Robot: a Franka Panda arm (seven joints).
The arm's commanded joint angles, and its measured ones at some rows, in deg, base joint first. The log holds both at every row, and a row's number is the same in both.
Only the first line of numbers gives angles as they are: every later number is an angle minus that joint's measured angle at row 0.
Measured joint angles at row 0:
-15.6 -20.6 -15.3 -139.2 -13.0 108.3 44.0
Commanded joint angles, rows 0 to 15:
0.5 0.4 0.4 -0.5 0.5 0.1 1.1
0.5 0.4 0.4 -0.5 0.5 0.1 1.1
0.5 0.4 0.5 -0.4 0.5 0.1 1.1
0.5 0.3 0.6 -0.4 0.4 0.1 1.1
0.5 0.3 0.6 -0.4 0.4 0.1 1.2
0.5 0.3 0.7 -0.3 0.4 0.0 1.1
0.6 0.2 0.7 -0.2 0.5 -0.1 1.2
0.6 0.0 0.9 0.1 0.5 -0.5 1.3
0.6 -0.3 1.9 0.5 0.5 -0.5 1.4
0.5 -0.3 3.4 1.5 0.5 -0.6 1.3
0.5 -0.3 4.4 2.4 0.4 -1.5 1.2
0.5 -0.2 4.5 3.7 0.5 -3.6 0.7
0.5 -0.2 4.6 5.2 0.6 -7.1 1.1
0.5 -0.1 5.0 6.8 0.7 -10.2 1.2
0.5 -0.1 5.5 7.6 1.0 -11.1 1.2
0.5 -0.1 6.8 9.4 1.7 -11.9 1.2
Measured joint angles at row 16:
0.5 -0.3 4.5 4.1 0.1 -6.3 0.5
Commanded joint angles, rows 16 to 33:
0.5 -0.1 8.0 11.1 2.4 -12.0 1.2
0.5 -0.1 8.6 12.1 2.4 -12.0 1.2
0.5 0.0 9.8 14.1 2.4 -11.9 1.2
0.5 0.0 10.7 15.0 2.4 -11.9 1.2
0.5 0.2 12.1 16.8 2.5 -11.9 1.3
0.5 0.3 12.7 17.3 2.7 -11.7 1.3
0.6 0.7 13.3 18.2 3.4 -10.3 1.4
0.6 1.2 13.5 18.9 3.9 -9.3 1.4
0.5 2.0 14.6 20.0 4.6 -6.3 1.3
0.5 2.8 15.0 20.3 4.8 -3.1 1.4
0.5 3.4 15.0 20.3 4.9 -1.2 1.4
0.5 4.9 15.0 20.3 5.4 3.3 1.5
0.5 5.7 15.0 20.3 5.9 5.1 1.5
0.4 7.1 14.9 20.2 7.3 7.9 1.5
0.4 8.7 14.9 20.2 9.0 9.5 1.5
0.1 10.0 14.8 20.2 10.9 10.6 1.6
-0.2 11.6 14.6 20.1 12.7 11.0 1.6
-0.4 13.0 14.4 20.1 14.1 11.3 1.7
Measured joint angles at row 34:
0.6 8.1 14.6 18.6 10.0 9.5 0.8
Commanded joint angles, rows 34 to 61:
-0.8 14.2 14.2 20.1 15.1 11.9 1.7
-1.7 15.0 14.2 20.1 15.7 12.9 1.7
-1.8 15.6 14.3 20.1 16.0 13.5 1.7
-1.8 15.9 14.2 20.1 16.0 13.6 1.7
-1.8 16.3 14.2 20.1 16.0 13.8 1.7
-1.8 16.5 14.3 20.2 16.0 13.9 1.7
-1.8 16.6 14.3 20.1 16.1 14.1 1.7
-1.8 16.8 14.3 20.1 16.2 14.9 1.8
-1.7 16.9 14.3 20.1 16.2 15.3 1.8
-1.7 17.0 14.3 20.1 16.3 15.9 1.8
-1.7 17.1 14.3 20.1 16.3 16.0 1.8
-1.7 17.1 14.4 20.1 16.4 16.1 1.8
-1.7 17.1 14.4 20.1 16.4 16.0 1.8
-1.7 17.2 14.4 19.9 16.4 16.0 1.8
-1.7 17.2 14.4 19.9 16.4 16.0 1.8
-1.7 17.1 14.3 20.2 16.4 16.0 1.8
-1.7 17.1 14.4 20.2 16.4 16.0 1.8
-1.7 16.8 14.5 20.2 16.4 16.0 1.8
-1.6 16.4 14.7 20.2 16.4 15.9 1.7
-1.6 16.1 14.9 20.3 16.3 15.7 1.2
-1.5 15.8 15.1 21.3 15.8 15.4 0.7
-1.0 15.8 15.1 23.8 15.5 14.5 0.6
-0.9 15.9 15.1 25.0 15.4 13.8 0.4
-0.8 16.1 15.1 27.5 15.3 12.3 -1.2
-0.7 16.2 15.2 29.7 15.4 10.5 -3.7
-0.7 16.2 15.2 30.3 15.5 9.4 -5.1
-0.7 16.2 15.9 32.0 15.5 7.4 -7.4
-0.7 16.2 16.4 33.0 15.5 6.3 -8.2
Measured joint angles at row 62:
-0.7 15.8 15.0 27.1 15.4 12.3 -2.6
